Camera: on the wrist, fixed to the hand. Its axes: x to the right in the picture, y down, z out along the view.
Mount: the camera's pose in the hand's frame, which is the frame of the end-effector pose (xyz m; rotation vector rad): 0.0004 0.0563 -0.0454 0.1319 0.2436 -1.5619
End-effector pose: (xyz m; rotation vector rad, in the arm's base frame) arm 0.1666 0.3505 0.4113 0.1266 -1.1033 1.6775
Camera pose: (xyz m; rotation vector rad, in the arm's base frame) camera 0.1403 0.3831 0.3523 0.6520 -0.3855 0.3123
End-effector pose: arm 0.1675 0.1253 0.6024 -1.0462 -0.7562 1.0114
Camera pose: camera 0.1907 0.1195 0.5341 -0.2091 -0.9707 -0.4059
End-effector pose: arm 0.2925 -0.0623 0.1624 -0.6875 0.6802 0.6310
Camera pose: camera 0.2372 -0.0612 0.1158 -0.9430 0.2310 -0.9357
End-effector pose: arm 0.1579 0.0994 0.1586 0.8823 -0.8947 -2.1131
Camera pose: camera 0.2105 0.0537 0.1782 -1.5442 0.0386 1.9646
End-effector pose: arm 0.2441 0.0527 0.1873 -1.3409 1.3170 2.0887
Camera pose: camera 0.2302 -0.0144 0.2105 -1.6756 0.1286 0.7387
